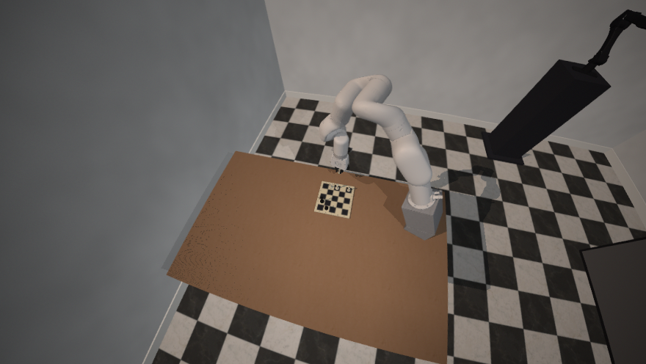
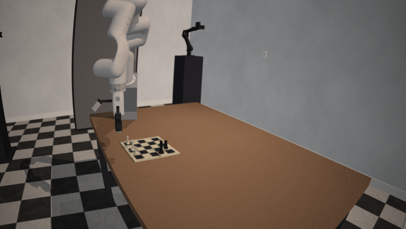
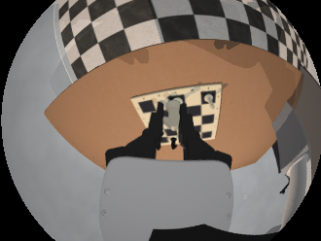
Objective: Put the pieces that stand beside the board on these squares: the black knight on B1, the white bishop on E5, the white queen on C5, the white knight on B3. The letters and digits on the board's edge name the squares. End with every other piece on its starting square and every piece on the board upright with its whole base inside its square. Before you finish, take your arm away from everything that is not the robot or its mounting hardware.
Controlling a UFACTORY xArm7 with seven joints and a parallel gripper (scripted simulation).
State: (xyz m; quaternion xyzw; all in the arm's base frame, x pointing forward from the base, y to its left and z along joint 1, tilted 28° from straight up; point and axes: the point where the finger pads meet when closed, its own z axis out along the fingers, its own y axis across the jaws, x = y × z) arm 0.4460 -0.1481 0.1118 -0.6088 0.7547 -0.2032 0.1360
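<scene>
Right now my hand is 14 cm to the right of the chessboard and 13 cm above it. The rest, counted from my hand: black knight: 3 cm ahead, 22 cm to the left, 11 cm below.
</scene>
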